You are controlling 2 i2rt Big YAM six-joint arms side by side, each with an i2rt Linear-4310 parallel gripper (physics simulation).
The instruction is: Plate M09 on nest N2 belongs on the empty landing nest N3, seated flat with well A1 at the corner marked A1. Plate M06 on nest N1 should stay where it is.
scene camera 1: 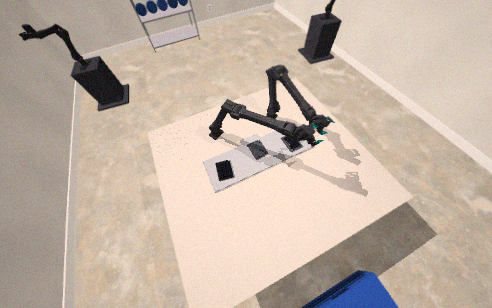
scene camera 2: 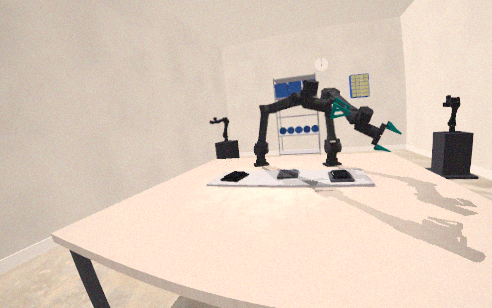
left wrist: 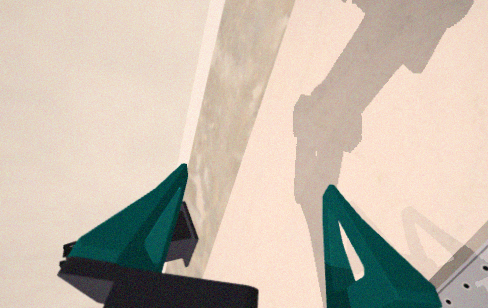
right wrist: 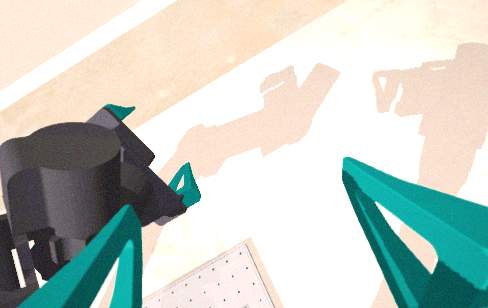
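Two black plates [scene camera 1: 224,170] [scene camera 1: 293,143] [scene camera 2: 235,176] [scene camera 2: 341,175] sit on the outer nests at either end of the pale board [scene camera 1: 214,182] [scene camera 2: 260,183]. Their labels and the nest numbers are too small to read. The middle nest [scene camera 1: 257,149] [scene camera 2: 288,174] is grey and looks empty, partly in shadow. My left gripper [scene camera 1: 329,126] [scene camera 2: 395,142] [left wrist: 257,179] [right wrist: 159,138] is open and empty, in the air beyond the board's right end. My right gripper [scene camera 2: 342,108] [right wrist: 239,190] is open and empty, high above the right part of the board. Marked corner A1 is unreadable.
In scene camera 1, the right arm [scene camera 1: 260,118] passes over the board and partly covers the right-hand plate. The two grippers are close together. Both arms cast shadows on the table [scene camera 1: 200,240] [scene camera 2: 200,225]. The board's perforated corner shows in the right wrist view.
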